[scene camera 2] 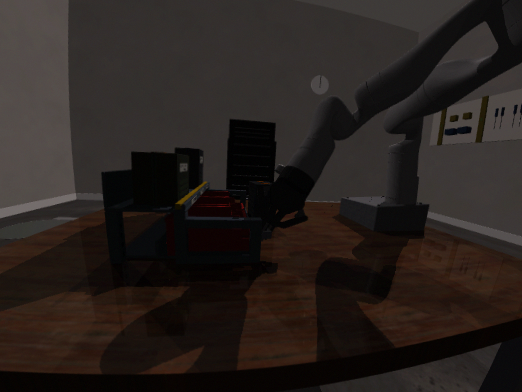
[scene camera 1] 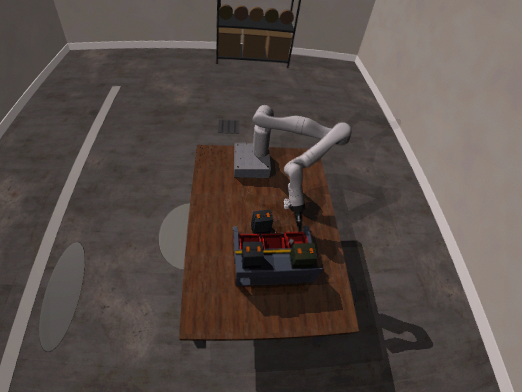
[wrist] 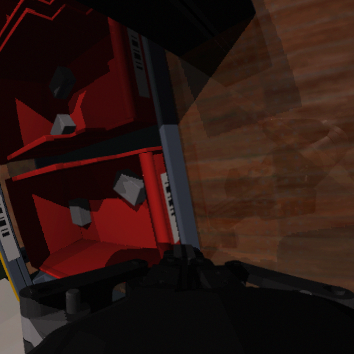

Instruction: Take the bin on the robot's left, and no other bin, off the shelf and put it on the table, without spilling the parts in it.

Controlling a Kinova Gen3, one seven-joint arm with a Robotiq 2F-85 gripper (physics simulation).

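Where they show: gripper, fingertip midpoint: [scene camera 1: 300, 231] [wrist: 181, 256]; arm's base, link origin: [scene camera 2: 399, 202] [scene camera 1: 260, 151].
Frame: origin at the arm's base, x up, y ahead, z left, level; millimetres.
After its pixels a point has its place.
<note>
A blue-grey shelf [scene camera 1: 276, 276] {x 16, y 800, z 15 mm} [scene camera 2: 112, 211] {x 11, y 785, z 215 mm} [wrist: 175, 182] {x -65, y 529, z 123 mm} on the wooden table [scene camera 1: 219, 303] {x -85, y 887, z -239 mm} [scene camera 2: 294, 303] {x -85, y 496, z 324 mm} [wrist: 274, 140] {x -85, y 457, z 103 mm} holds three red bins in a row. The bin on the robot's left [scene camera 1: 296, 239] {x -76, y 562, z 158 mm} [wrist: 105, 218] {x -76, y 640, z 161 mm} is the end one nearest my arm, and grey parts [wrist: 130, 187] {x -61, y 574, z 123 mm} lie in it. The middle bin [scene camera 1: 273, 241] {x -76, y 572, z 36 mm} [wrist: 105, 98] {x -76, y 599, z 35 mm} also holds parts. In the second scene view the bins [scene camera 2: 217, 204] {x -4, y 619, z 74 mm} show as one red block. My gripper [scene camera 1: 299, 223] {x -51, y 527, z 179 mm} [scene camera 2: 272, 225] [wrist: 181, 256] {x -51, y 527, z 179 mm} is shut, its fingertips together at the front lip of the left bin beside the shelf's post. Nothing shows between the fingers.
A dark box with orange marks [scene camera 1: 262, 221] {x 42, y 525, z -31 mm} stands on the table just behind the shelf. Another dark box [scene camera 1: 252, 254] {x 136, y 747, z -99 mm} and a green box [scene camera 1: 303, 254] {x 112, y 741, z 126 mm} sit on the shelf's front part. The robot's base [scene camera 1: 252, 162] {x -8, y 84, z -52 mm} [scene camera 2: 383, 212] {x -23, y 114, z 54 mm} is at the table's far end.
</note>
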